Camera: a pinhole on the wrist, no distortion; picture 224 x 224 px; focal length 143.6 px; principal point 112.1 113.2 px. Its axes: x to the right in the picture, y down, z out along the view. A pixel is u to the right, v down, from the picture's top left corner.
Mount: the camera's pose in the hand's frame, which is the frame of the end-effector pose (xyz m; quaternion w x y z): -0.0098 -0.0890 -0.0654 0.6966 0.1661 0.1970 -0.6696
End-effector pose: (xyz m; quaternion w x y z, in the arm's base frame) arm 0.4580 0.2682 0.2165 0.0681 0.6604 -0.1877 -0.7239
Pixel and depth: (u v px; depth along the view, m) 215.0 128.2 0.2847
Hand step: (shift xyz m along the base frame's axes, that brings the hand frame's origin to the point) -0.0219 0.3737 -0.1793
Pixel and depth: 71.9 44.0 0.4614
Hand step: -0.3414 0.3459 0.1415
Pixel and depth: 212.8 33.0 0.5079
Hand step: -0.0740 0.7371 0.0116
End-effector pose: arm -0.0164 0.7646 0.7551 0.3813 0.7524 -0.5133 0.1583
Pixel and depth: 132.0 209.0 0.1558
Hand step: 0.1955 -0.0750 -0.0460
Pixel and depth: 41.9 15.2 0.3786
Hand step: -0.0479 -0.0793 -0.4514
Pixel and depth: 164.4 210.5 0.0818
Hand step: 0.1594 0.0030 -0.0237
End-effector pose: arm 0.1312 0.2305 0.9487 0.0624 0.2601 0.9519 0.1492
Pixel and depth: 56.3 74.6 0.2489
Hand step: 0.0334 -0.0914 -0.2291
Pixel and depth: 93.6 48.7 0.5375
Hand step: 0.1333 -0.2555 -0.5076
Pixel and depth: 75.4 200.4 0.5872
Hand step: -0.3307 0.1285 -0.5693
